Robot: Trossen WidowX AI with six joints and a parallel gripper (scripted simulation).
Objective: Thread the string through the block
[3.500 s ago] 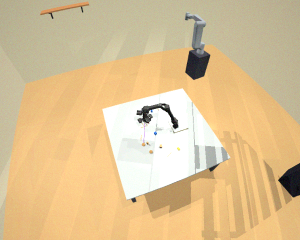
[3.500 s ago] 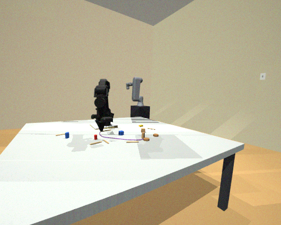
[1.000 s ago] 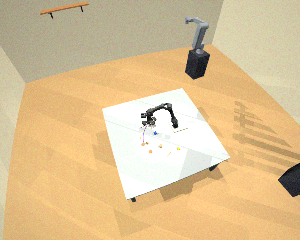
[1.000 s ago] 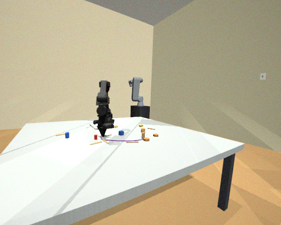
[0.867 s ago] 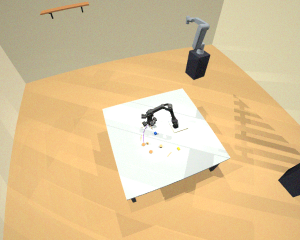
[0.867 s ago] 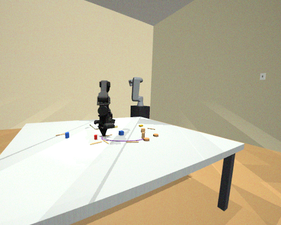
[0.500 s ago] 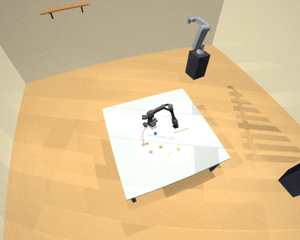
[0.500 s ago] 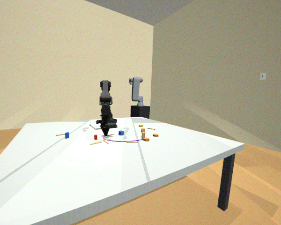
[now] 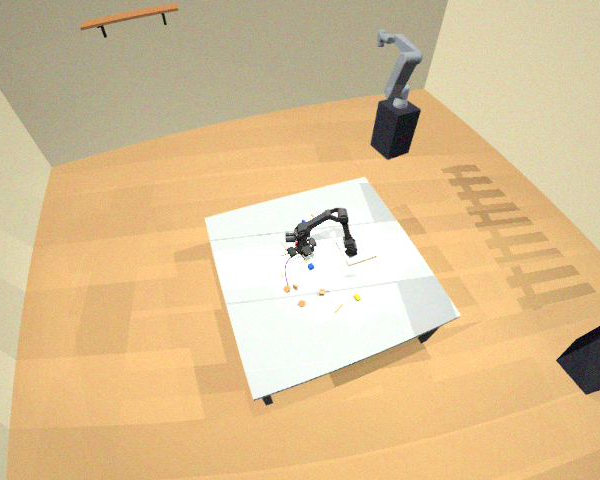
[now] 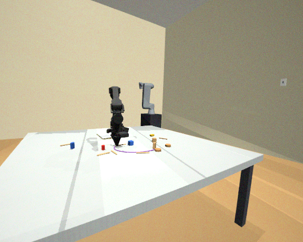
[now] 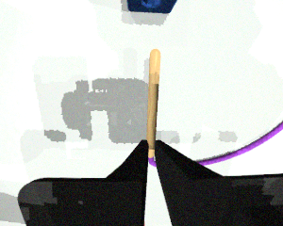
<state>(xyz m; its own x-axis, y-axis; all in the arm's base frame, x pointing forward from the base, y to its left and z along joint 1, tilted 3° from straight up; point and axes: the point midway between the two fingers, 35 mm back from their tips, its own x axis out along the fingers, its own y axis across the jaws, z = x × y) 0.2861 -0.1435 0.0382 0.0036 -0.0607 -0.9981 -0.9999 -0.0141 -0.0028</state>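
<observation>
The blue block is 11 cm to the left of my gripper tip. Round my gripper tip: round wooden button 20 cm ahead, 18 cm to the left, 1 cm below; then thin wooden stick 1 cm to the left; then red cylinder 1 cm behind, 9 cm to the right.
</observation>
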